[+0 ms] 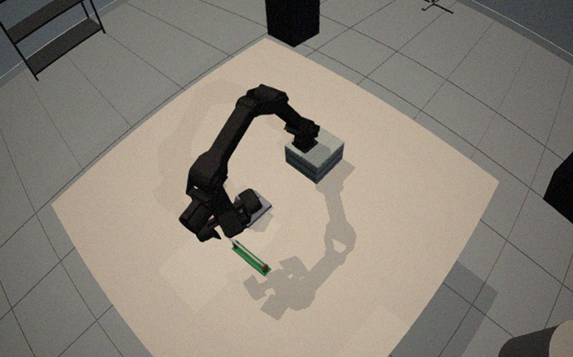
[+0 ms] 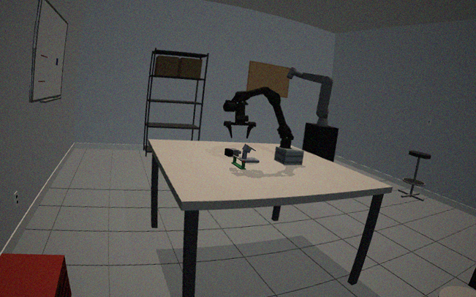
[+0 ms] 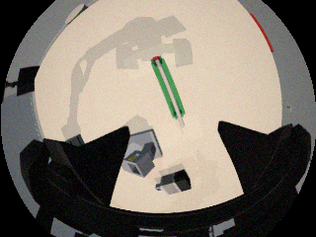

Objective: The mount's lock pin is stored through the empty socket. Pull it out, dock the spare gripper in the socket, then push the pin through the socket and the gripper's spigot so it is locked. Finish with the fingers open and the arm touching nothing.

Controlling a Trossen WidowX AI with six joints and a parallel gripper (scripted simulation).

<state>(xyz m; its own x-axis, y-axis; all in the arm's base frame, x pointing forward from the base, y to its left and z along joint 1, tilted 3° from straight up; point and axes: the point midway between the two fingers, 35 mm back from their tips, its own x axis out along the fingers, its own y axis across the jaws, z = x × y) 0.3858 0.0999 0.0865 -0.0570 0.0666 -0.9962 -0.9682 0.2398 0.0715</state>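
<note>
Now: gripper tip 60 mm past the spare gripper, 240 mm to the left of it and 140 mm above it. Round my gripper tip: grey mount (110 mm behind, 80 mm to the right, 110 mm below); green bracket (40 mm to the left, 140 mm below).
</note>
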